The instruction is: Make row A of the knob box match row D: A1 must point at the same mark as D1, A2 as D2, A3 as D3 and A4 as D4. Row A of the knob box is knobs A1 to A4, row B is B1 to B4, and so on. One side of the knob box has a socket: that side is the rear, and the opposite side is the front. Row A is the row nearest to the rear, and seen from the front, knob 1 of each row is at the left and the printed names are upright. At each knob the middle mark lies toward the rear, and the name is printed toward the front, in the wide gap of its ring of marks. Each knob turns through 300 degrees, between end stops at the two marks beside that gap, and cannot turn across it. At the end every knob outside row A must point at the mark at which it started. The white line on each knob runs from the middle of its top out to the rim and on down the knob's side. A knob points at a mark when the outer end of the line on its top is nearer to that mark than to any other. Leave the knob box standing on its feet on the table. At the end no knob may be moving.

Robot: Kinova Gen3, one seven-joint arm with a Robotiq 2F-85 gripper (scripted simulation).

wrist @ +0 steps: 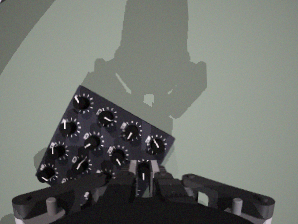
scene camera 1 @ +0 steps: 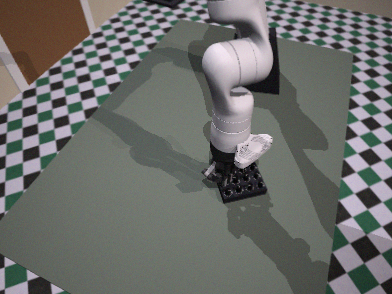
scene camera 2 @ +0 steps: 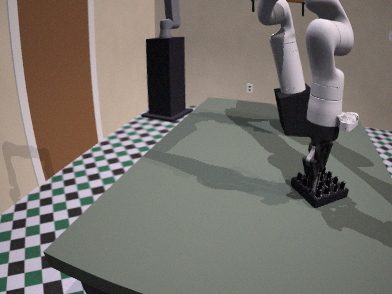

Path:
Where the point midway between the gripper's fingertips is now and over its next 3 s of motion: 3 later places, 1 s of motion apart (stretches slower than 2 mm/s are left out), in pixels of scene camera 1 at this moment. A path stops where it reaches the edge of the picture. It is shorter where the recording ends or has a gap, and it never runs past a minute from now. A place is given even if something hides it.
My gripper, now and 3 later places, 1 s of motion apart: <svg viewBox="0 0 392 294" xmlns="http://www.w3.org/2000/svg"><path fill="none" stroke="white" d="M224 182L224 182L225 173L224 168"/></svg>

